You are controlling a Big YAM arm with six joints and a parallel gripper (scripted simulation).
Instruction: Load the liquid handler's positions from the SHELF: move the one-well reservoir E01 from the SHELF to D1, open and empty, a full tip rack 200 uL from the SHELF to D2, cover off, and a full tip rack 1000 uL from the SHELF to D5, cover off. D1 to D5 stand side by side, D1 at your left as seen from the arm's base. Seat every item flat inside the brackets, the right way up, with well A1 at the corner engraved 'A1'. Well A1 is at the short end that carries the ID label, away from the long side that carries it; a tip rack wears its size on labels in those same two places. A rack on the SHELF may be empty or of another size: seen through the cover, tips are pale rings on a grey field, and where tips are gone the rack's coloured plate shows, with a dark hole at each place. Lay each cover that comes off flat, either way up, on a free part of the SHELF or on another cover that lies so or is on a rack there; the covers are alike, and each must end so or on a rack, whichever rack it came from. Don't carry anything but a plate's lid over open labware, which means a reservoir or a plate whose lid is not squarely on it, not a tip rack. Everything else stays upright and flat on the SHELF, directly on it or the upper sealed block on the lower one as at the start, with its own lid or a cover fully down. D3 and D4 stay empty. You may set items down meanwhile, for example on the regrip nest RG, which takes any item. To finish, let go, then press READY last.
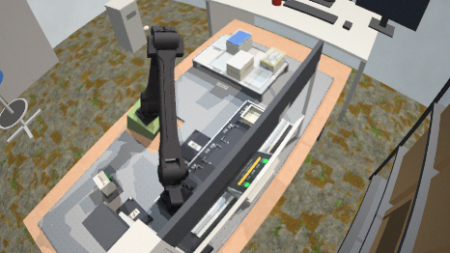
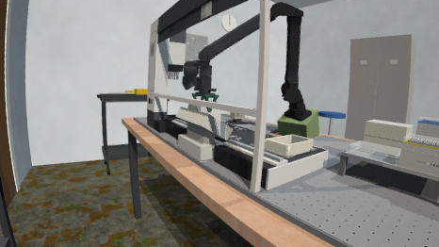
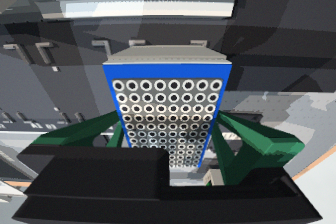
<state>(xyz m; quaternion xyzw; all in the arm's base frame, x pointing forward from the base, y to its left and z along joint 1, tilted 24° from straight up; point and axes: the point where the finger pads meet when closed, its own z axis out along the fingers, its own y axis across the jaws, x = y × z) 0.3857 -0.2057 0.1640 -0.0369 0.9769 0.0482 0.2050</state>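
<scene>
Now: hand 10 mm past the blue tip rack and 10 mm to the left of it. From my hand the other things lie so: regrip nest RG (190 mm behind, 230 mm to the left, 110 mm below); then dark pad labelled LP1 (130 mm behind, 190 mm to the right, 110 mm below); then white label (190 mm behind, 230 mm to the left, 110 mm below).
</scene>
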